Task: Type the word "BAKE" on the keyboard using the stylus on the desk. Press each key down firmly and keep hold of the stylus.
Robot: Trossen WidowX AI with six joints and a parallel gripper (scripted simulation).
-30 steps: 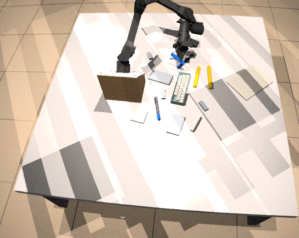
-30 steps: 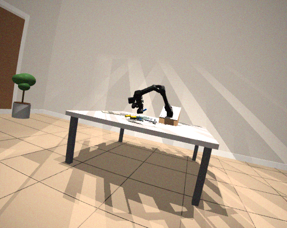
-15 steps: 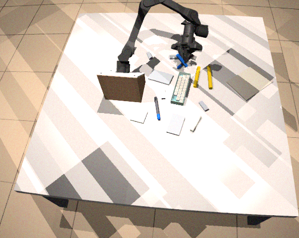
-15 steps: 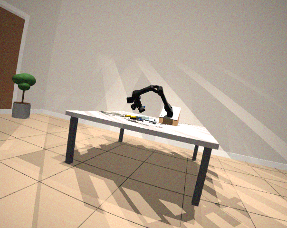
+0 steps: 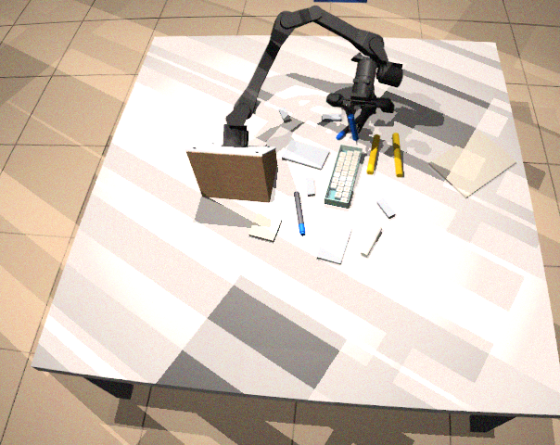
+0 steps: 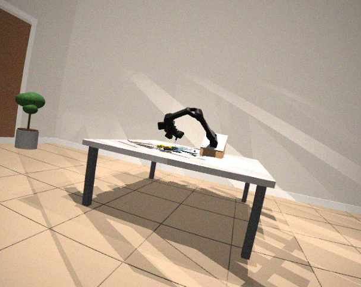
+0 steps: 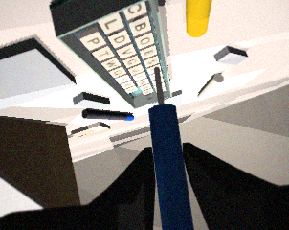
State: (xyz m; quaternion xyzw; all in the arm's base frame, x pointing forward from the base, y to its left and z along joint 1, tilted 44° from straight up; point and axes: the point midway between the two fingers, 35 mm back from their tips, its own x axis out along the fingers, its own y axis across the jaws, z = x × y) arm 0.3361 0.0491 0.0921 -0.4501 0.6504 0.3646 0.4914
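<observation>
My gripper tip is now 120 mm to the left of the grey block, 110 mm past it and 110 mm above it. Also, from my gripper tip: cream pad (270 mm to the right, 220 mm behind, 110 mm below); blue stylus (10 mm below); white cylinder (290 mm to the right, 100 mm below, 70 mm ahead).
</observation>
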